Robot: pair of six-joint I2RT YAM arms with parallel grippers.
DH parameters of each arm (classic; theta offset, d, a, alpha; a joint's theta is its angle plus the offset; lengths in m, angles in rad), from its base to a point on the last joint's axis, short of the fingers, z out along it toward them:
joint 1: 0 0.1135 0.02 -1.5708
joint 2: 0 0 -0.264 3.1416
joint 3: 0.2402 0 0.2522 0
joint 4: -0.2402 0 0.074 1.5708
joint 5: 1.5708 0 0 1.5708
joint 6: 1.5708 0.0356 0 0
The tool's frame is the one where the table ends.
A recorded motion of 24 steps. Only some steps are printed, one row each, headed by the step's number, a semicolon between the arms.
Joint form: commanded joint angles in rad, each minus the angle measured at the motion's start. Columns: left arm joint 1, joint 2, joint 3, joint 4, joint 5, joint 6; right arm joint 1, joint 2, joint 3, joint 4, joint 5, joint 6.
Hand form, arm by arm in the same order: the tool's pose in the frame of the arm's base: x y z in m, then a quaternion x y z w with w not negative. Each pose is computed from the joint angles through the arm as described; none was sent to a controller.
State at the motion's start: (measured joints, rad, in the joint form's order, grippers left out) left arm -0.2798 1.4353 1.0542 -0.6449 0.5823 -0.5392; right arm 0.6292 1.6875 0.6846 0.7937 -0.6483 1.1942
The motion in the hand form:
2: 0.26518 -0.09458 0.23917 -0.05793 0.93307 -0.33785 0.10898; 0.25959 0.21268 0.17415 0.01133 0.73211 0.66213 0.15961
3: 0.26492 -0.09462 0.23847 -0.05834 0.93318 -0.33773 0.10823; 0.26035 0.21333 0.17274 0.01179 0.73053 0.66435 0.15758
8: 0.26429 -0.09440 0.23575 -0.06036 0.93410 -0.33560 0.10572; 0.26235 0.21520 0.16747 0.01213 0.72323 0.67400 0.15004
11: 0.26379 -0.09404 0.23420 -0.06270 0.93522 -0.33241 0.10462; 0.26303 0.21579 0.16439 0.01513 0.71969 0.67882 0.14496
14: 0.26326 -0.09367 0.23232 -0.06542 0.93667 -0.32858 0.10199; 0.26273 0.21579 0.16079 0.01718 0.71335 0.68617 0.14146
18: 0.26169 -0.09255 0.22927 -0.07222 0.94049 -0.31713 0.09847; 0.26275 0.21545 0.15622 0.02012 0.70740 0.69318 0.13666
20: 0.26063 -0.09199 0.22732 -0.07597 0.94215 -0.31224 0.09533; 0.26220 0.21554 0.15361 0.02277 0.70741 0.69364 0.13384
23: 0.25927 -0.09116 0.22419 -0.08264 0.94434 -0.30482 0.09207; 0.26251 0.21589 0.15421 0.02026 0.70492 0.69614 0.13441
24: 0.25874 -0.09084 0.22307 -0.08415 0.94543 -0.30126 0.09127; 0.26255 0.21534 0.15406 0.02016 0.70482 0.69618 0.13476
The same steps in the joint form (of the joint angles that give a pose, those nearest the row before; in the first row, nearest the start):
2: 0.0041 -0.0041 -0.0383 -0.0179 -0.0255 -0.0040; -0.0111 0.0644 -0.0229 0.2021 -0.0502 0.0947
3: 0.0037 -0.0041 -0.0409 -0.0165 -0.0255 -0.0049; -0.0111 0.0749 -0.0214 0.2169 -0.0534 0.1025
8: 0.0035 -0.0028 -0.0493 -0.0133 -0.0284 -0.0066; -0.0111 0.1134 -0.0195 0.2805 -0.0677 0.1339
11: 0.0036 -0.0026 -0.0540 -0.0132 -0.0345 -0.0082; -0.0113 0.1329 -0.0205 0.3141 -0.0726 0.1552
14: 0.0037 -0.0010 -0.0582 -0.0159 -0.0406 -0.0096; -0.0111 0.1555 -0.0275 0.3678 -0.0769 0.1811
18: 0.0037 -0.0010 -0.0659 -0.0252 -0.0619 -0.0132; -0.0124 0.1824 -0.0341 0.4235 -0.0826 0.2089
20: 0.0037 -0.0010 -0.0715 -0.0297 -0.0700 -0.0161; -0.0112 0.1918 -0.0378 0.4363 -0.0817 0.2165
23: 0.0037 -0.0010 -0.0812 -0.0316 -0.0838 -0.0234; -0.0111 0.1948 -0.0358 0.4470 -0.0849 0.2194
24: 0.0035 -0.0010 -0.0845 -0.0331 -0.0904 -0.0237; -0.0126 0.1948 -0.0372 0.4488 -0.0861 0.2191

